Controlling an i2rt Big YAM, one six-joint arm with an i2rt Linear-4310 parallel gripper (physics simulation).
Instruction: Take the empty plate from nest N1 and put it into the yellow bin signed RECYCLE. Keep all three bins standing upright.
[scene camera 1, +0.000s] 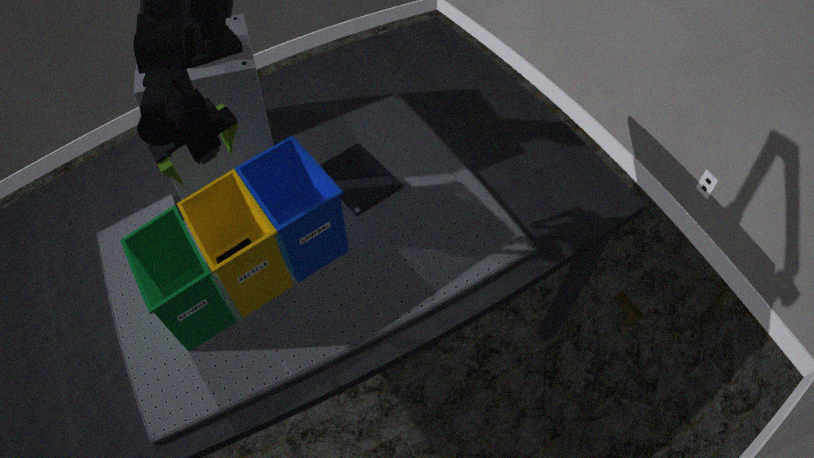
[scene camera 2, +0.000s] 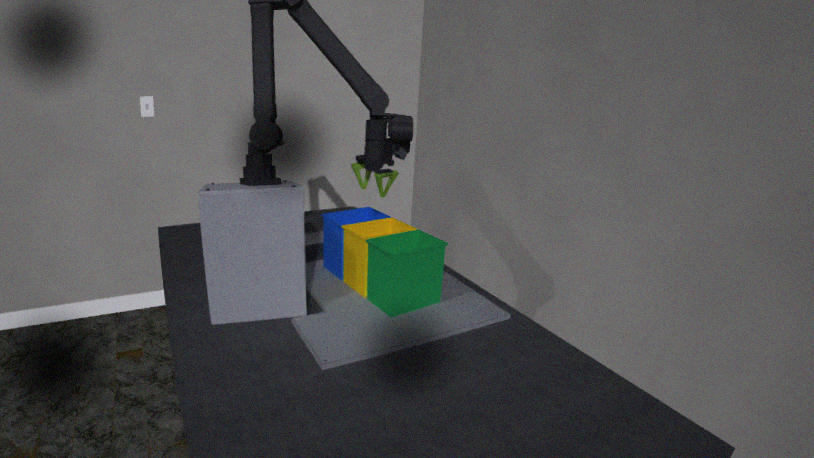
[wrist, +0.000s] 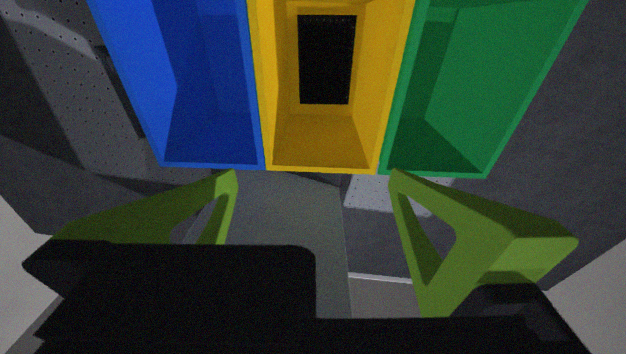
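Seen in the pictures: gripper, between the fingertips: (scene camera 1: 205, 166) (scene camera 2: 372, 192) (wrist: 313, 176); arm's base, origin of its link: (scene camera 1: 210, 51) (scene camera 2: 259, 184).
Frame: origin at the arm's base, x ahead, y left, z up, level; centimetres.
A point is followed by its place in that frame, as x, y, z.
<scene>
The black plate (scene camera 1: 233, 250) @[26.6, -12.3, -29.6] (wrist: 327, 60) @[32.5, -12.2, -30.6] lies low inside the yellow RECYCLE bin (scene camera 1: 256, 293) @[40.2, -12.4, -26.6] (scene camera 2: 355, 262) @[23.2, -12.9, -22.3] (wrist: 320, 140) @[23.4, -12.0, -20.3]; it does not show in scene camera 2. The yellow bin stands upright between the upright blue bin (scene camera 1: 313, 256) @[39.5, 0.6, -26.2] (scene camera 2: 333, 244) @[22.5, 0.2, -21.2] (wrist: 130, 75) @[31.8, 7.3, -13.8] and the upright green bin (scene camera 1: 196, 327) @[41.0, -25.9, -25.4] (scene camera 2: 407, 279) @[28.8, -31.2, -21.2] (wrist: 480, 90) @[32.4, -30.7, -19.7]. My gripper (scene camera 1: 205, 166) @[29.4, -11.0, -2.8] (scene camera 2: 373, 191) @[29.4, -11.0, -2.8] (wrist: 313, 176) @[29.4, -11.0, -2.8] is open and empty, its green fingers above the bin rims and toward the pedestal side of the bins. A dark square nest (scene camera 1: 352, 165) @[21.2, 19.6, -30.1] beside the blue bin holds no visible plate; its label is unreadable.
The arm's pale pedestal (scene camera 2: 256, 256) @[-6.1, -15.4, -14.5] stands close behind the bins. The bins stand side by side on a perforated grey board (scene camera 1: 341, 307) @[48.8, 0.4, -31.2] (scene camera 2: 341, 341) @[7.4, -35.8, -31.2] on the dark table (scene camera 2: 455, 398) @[19.0, -64.8, -32.5]. Walls rise beyond the table.
</scene>
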